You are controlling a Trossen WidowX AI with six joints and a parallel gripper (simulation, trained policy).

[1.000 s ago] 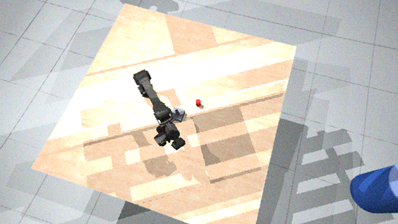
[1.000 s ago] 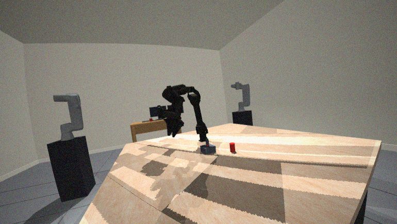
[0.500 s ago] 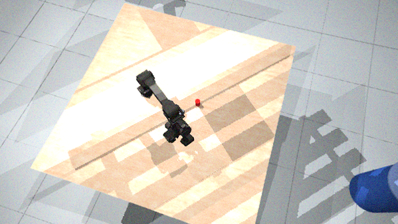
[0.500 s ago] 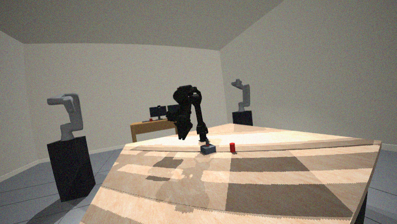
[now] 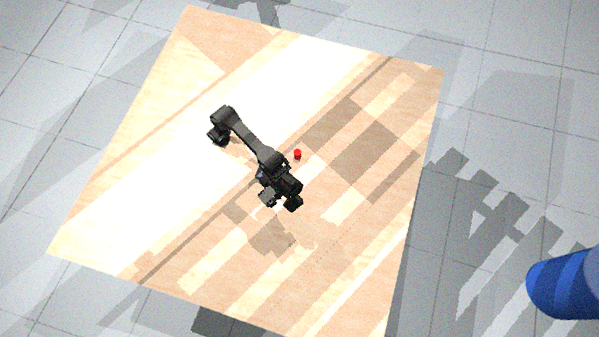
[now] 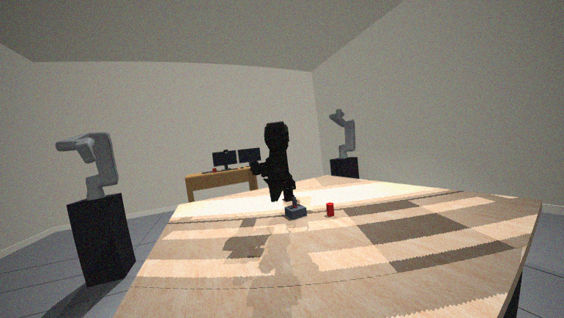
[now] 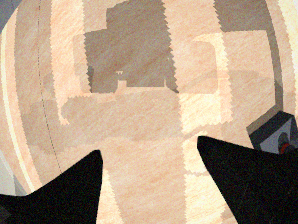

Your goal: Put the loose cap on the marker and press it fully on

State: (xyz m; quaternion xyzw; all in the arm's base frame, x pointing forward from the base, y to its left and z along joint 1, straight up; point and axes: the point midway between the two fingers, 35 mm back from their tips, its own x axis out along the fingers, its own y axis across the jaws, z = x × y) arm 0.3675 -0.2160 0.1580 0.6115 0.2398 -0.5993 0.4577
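Right now the red cap is 30 mm behind my gripper tip, 250 mm to the left of it and 100 mm below it. From my gripper tip the other things lie so: grey holder block (130 mm behind, 140 mm to the left, 110 mm below).
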